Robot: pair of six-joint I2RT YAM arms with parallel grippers.
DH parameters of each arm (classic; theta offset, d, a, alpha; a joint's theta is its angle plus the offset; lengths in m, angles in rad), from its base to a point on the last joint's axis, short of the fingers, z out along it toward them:
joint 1: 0 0.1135 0.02 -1.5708
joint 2: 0 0 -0.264 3.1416
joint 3: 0.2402 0 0.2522 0
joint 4: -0.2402 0 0.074 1.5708
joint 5: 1.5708 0 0 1.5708
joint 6: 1.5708 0.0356 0 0
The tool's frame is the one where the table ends.
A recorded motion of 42 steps. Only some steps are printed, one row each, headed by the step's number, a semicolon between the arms.
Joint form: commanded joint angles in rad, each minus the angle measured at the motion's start. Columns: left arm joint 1, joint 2, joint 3, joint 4, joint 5, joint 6; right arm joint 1, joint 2, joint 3, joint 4, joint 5, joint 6.
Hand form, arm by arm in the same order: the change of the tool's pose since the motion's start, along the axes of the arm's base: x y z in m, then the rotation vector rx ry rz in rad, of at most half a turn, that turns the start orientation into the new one. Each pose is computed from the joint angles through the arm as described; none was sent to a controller.
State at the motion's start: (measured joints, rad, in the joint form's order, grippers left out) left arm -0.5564 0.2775 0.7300 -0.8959 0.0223 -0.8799; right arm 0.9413 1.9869 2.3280 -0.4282 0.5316 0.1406
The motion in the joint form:
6: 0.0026 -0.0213 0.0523 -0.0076 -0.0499 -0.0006; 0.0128 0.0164 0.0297 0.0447 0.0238 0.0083
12: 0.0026 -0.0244 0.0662 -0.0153 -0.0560 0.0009; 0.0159 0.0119 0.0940 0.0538 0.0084 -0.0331
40: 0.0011 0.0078 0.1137 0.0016 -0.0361 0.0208; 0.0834 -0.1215 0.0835 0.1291 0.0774 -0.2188
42: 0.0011 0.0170 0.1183 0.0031 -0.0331 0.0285; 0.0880 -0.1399 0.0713 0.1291 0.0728 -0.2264
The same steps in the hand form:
6: -0.0083 0.0074 0.0150 -0.0183 -0.0663 0.0486; -0.0027 0.0047 0.0071 0.0539 -0.0317 -0.0114
12: -0.0106 0.0091 0.0183 -0.0202 -0.0761 0.0537; -0.0106 -0.0032 0.0297 0.0801 -0.0926 0.0080
40: -0.0104 0.0080 0.0325 -0.0288 -0.1088 0.0266; -0.0626 -0.0367 0.0855 0.0802 -0.2669 -0.0088
42: -0.0092 0.0072 0.0337 -0.0221 -0.1094 0.0208; -0.0671 -0.0406 0.0886 0.0791 -0.2737 -0.0008

